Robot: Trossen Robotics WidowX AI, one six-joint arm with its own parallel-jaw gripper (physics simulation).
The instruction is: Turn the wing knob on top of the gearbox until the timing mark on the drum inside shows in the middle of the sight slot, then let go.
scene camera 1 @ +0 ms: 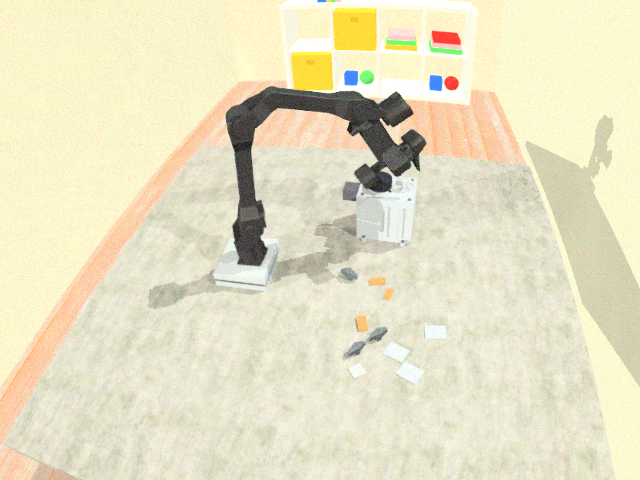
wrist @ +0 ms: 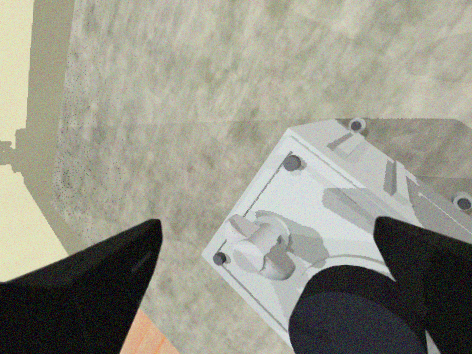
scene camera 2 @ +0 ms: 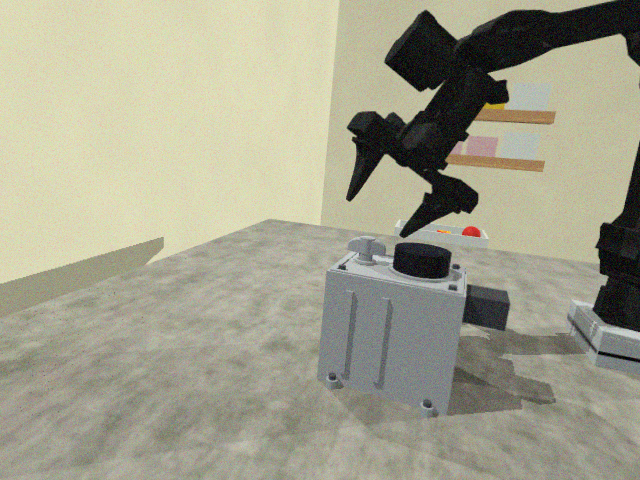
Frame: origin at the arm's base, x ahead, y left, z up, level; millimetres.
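Where they show: gripper, between the fingertips: [scene camera 1: 404, 180] [wrist: 267, 228] [scene camera 2: 375, 219]; arm's base, origin of its link: [scene camera 1: 252, 256] [scene camera 2: 623, 322].
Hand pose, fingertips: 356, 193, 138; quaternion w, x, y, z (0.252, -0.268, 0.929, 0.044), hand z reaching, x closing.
Observation:
Things, the pixels of their top centre, and the offset from my fingertips, as dx, dy, dz. "spot": a spot on its surface instead.
- light grey gearbox, centre of its top: [scene camera 2: 424, 243] [scene camera 1: 380, 175] -67, +36, -14
- black round cap, a spot on its surface: [wrist: 350, 320] spot: -55, +23, -21
- dark block, a spot on its surface: [scene camera 2: 486, 307] spot: -142, +60, -69
The light grey gearbox [scene camera 1: 398, 219] [scene camera 2: 418, 330] [wrist: 320, 175] stands upright on the mat. Its pale wing knob [scene camera 2: 366, 249] [wrist: 259, 246] rises from the top near one corner, beside a black round cap [scene camera 2: 422, 260] [wrist: 350, 320]. My gripper [scene camera 2: 376, 218] [wrist: 267, 228] is open and empty above the gearbox top. In the second scene view the fingertips are above the knob, one on each side and apart from it. In the wrist view the knob lies between the fingertips, slightly below their line. The sight slot and timing mark do not show.
A dark block [scene camera 1: 350, 191] [scene camera 2: 486, 307] sticks out from the gearbox side facing the arm's base [scene camera 1: 242, 276]. Orange pieces [scene camera 1: 377, 281], grey parts [scene camera 1: 348, 273] and white cards [scene camera 1: 435, 331] lie on the mat. A white tray [scene camera 2: 442, 236] with a red ball stands behind the gearbox.

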